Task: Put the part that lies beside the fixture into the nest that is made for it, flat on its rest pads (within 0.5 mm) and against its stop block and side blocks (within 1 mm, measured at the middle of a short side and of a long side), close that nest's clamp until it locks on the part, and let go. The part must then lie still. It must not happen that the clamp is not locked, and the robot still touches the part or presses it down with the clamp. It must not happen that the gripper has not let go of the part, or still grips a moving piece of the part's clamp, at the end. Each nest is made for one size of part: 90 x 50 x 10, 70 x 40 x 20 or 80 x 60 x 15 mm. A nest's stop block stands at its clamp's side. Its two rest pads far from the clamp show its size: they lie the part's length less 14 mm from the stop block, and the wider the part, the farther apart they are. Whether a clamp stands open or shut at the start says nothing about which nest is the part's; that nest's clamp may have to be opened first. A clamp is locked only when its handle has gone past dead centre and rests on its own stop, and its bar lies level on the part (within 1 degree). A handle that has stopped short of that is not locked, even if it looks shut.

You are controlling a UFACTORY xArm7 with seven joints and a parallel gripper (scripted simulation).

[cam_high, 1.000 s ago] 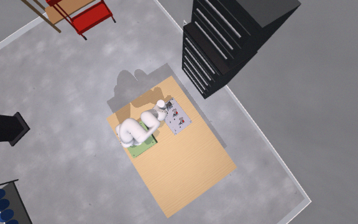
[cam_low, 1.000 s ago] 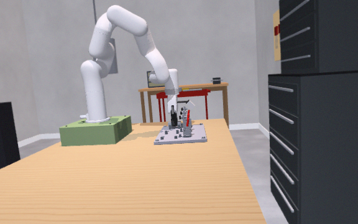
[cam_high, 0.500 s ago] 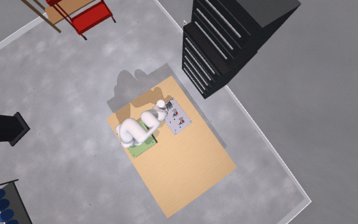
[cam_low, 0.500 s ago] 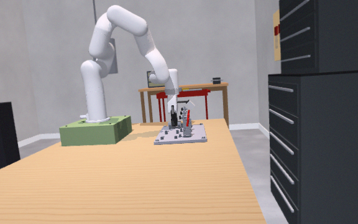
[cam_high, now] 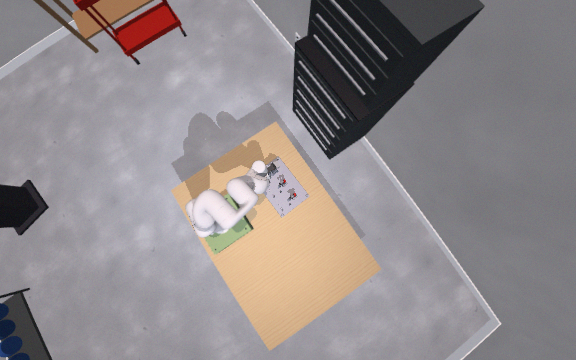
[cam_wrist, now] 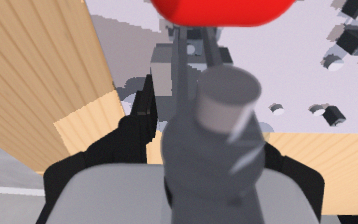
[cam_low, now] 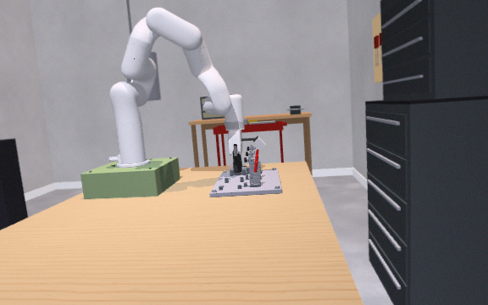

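The grey part is 10 mm below my hand. Also, from my hand: grey fixture plate (30 mm ahead, 120 mm to the right, 40 mm below).
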